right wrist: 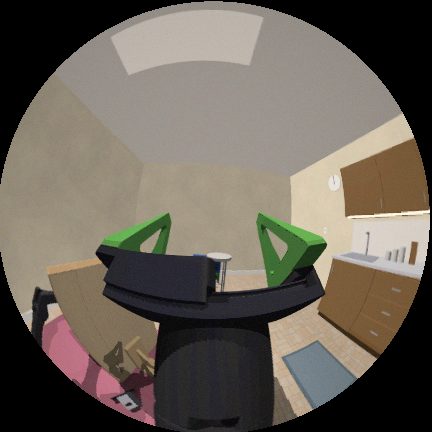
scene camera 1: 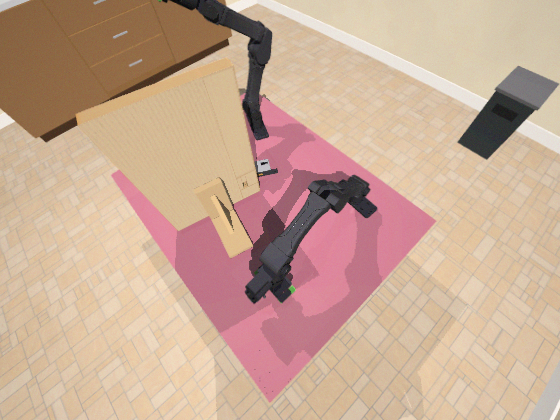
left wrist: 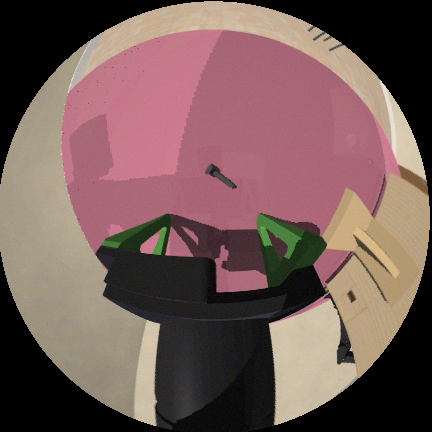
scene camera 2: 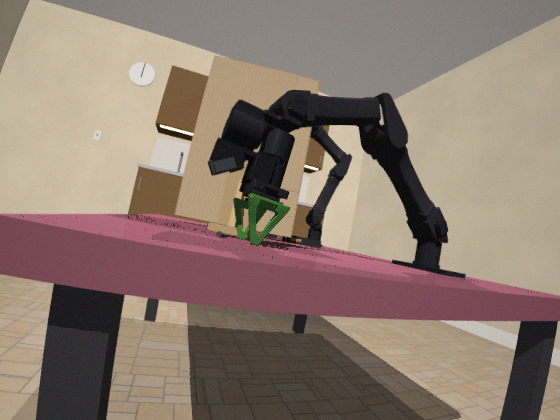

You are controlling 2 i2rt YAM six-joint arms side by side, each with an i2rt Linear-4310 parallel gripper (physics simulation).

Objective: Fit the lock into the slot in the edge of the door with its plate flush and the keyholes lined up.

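Places are measured from the left arm's base along level axes (x ahead, y left, z up), in metres.
Pixels of known places: left gripper, fingertip midpoint: (left wrist: 213, 217) (scene camera 2: 246, 241); right gripper, fingertip midpoint: (right wrist: 213, 216); left arm's base, link origin: (scene camera 1: 354, 198) (scene camera 2: 425, 270); right arm's base, link origin: (scene camera 1: 257, 126).
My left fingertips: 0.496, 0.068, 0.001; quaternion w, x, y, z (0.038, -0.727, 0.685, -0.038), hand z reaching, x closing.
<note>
For each thing: its middle in the pictures, then the offset to it from my left fingertips, as dx, dy, dz. "*": a spot on its surface instead.
- lock, body centre: (scene camera 2: 302, 241) (scene camera 1: 261, 167) -0.294, -0.460, +0.010
- door, body centre: (scene camera 2: 250, 144) (scene camera 1: 196, 164) (right wrist: 120, 326) -0.027, -0.413, +0.299
- wooden support, surface spot: (left wrist: 347, 220) (scene camera 1: 236, 246) * +0.015, -0.213, +0.017
- dark bolt-like piece, body centre: (left wrist: 220, 176) +0.044, -0.004, +0.003
The lock (scene camera 1: 263, 165) (right wrist: 126, 400), a pale box with a dark plate, lies on the table by the door's near edge. The door (scene camera 1: 165, 145) (scene camera 2: 260, 80) (right wrist: 95, 305) stands upright, with a small keyhole opening (scene camera 1: 245, 184) (left wrist: 351, 296) low near that edge. The slot in the edge cannot be made out. My left gripper (scene camera 2: 249, 239) (left wrist: 213, 217) is open and empty, pointing down low over the table, away from the lock. My right gripper (right wrist: 213, 216) is open and empty, raised and facing the room; it is mostly cut off at the top of scene camera 1.
A wooden support (scene camera 1: 232, 242) (left wrist: 347, 220) (right wrist: 136, 350) with a slanted brace stands at the door's foot. A dark bolt-like piece (left wrist: 220, 176) lies on the pink table (scene camera 1: 400, 215) (scene camera 2: 150, 270) (left wrist: 280, 90) near my left gripper. My left forearm stretches across the table in scene camera 1.
</note>
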